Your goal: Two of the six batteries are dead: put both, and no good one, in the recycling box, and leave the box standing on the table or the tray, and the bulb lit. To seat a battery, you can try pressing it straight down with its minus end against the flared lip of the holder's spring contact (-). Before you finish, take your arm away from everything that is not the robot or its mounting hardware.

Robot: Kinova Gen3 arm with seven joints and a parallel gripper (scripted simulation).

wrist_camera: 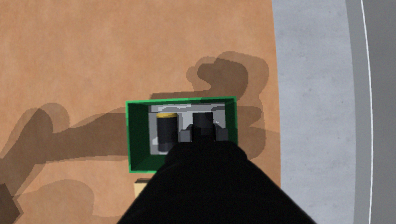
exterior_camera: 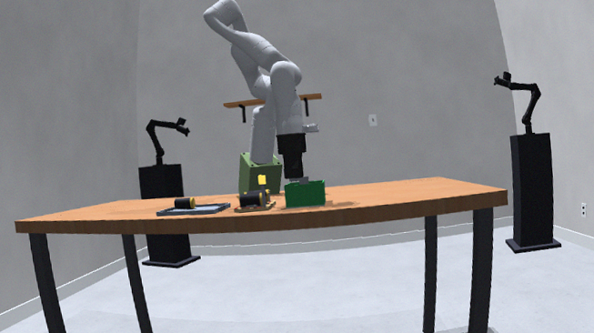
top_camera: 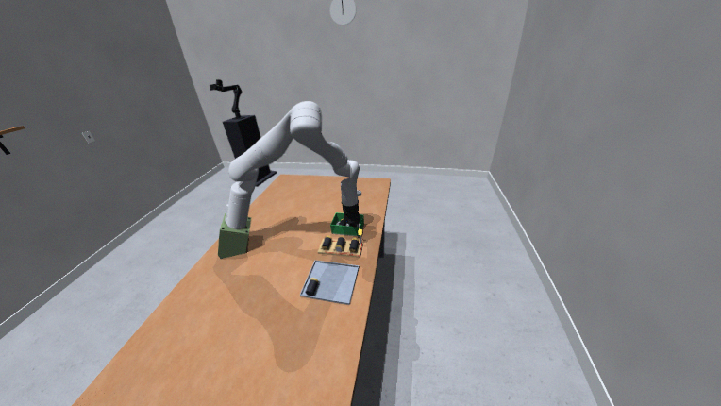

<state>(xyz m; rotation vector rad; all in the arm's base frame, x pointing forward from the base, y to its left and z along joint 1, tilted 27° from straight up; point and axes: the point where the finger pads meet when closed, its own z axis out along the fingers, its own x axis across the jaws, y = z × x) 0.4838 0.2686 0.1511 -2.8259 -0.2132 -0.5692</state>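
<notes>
My hand is 3 cm past the green recycling box, 1 cm to the left of it and 1 cm above it. Also, from my hand: grey tray 33 cm to the right, 4 cm ahead, 2 cm below.
</notes>
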